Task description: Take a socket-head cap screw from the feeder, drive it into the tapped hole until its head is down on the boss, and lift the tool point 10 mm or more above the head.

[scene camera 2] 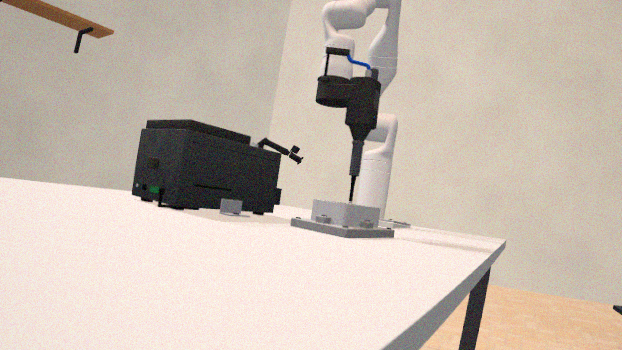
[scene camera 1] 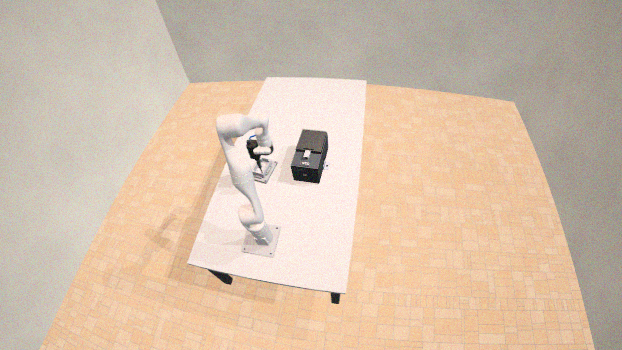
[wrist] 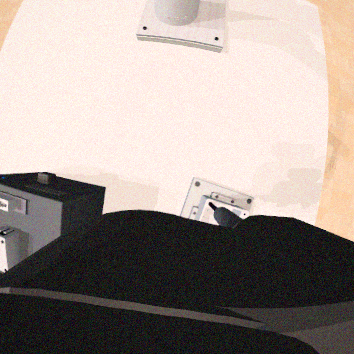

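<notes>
My screwdriver (scene camera 1: 260, 170) (scene camera 2: 351, 199) (wrist: 212, 205) points almost straight down, its thin dark bit over the light grey block (scene camera 2: 331, 212) with low walls. The bit's tip is at or just above the block's top edge in scene camera 2. A tiny pale spot shows at the tip; whether it is a screw, and whether the tool holds it, is too small to tell. The block sits on a grey base plate (scene camera 1: 270, 175) (scene camera 2: 320, 228) (wrist: 189, 200). The tapped hole and boss cannot be made out. The black screw feeder (scene camera 1: 314, 141) (scene camera 2: 225, 172) (wrist: 82, 210) stands beside the plate, apart from the tool.
A black jointed arm (scene camera 2: 274, 146) sticks out from the feeder's top. A small grey bracket (scene camera 2: 231, 206) is by the feeder's foot. The robot's mounting plate (scene camera 1: 252, 247) (wrist: 180, 41) is near the table's end. A wooden shelf (scene camera 2: 65, 19) is on the wall.
</notes>
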